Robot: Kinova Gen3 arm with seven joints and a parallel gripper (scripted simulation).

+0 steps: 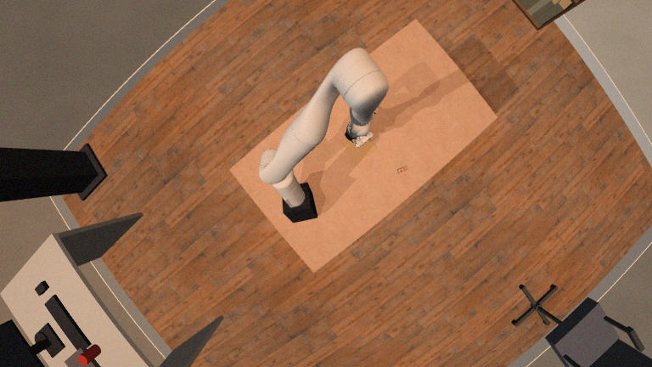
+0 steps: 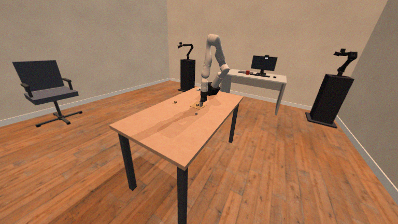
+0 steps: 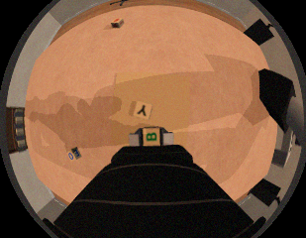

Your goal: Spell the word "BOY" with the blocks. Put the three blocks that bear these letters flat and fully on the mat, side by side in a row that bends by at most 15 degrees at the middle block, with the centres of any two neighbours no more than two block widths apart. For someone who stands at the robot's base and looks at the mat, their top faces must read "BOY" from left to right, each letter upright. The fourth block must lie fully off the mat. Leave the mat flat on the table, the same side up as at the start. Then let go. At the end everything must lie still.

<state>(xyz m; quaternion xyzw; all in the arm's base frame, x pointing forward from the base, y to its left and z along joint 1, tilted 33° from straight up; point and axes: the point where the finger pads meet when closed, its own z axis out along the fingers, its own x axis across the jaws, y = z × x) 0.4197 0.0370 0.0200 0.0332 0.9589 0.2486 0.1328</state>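
Now: hand 4 cm to the left of the mat and 2 cm above it.
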